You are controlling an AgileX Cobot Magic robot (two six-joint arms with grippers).
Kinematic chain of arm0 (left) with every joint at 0, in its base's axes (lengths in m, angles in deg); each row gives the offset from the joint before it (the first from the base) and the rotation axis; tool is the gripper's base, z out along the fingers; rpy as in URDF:
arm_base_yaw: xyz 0 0 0.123 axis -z
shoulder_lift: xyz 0 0 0 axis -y
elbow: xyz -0.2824 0 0.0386 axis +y
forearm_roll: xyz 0.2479 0 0.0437 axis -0.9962 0 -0.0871
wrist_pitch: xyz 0 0 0 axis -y
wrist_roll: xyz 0.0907 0 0.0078 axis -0.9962 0 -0.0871
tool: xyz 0 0 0 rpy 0 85 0
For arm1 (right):
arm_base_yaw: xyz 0 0 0.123 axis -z
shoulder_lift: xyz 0 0 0 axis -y
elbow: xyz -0.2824 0 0.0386 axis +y
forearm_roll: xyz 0.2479 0 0.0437 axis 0.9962 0 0.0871
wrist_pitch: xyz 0 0 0 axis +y
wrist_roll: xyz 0.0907 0 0.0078 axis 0.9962 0 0.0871
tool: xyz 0 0 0 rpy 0 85 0
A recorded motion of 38 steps. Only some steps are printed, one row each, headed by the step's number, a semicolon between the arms.
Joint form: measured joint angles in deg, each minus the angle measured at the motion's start. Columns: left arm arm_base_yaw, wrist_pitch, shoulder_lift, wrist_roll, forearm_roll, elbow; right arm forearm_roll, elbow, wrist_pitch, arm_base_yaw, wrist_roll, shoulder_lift.
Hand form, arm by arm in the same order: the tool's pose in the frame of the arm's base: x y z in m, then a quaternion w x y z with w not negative. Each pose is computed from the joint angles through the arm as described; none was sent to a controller.
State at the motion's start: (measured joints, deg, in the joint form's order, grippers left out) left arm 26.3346 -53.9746 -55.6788 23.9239 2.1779 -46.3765; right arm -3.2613 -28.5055 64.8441 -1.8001 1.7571 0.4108
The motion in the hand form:
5: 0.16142 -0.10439 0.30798 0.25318 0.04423 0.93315 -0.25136; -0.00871 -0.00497 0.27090 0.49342 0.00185 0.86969 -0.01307
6: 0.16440 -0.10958 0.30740 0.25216 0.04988 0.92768 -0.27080; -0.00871 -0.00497 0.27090 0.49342 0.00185 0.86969 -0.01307
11: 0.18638 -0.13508 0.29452 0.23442 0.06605 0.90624 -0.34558; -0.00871 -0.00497 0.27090 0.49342 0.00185 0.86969 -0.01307
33: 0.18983 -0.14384 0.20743 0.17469 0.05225 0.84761 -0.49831; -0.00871 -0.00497 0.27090 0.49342 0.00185 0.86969 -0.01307
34: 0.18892 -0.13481 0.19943 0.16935 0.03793 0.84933 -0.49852; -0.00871 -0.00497 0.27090 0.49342 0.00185 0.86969 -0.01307
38: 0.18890 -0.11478 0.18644 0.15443 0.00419 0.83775 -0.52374; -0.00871 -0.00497 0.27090 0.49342 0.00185 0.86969 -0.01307
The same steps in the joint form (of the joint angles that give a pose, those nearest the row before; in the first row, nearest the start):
5: 0.00 8.63 -2.27 -12.14 17.61 0.00; 0.00 0.00 0.00 0.00 0.00 0.00
6: 0.00 9.96 -3.25 -15.09 21.34 0.00; 0.00 0.00 0.00 0.00 0.00 0.00
11: 0.00 15.00 -10.57 -30.71 39.83 0.00; 0.00 0.00 0.00 0.00 0.00 0.00
33: -5.09 8.03 -23.65 -84.34 92.84 16.52; 0.00 0.00 0.00 0.00 0.00 0.00
34: -7.57 6.51 -24.13 -85.69 93.21 18.39; 0.00 0.00 0.00 0.00 0.00 0.00
38: -14.51 -0.45 -26.26 -89.00 94.34 21.71; 0.00 0.00 0.00 0.00 0.00 0.00

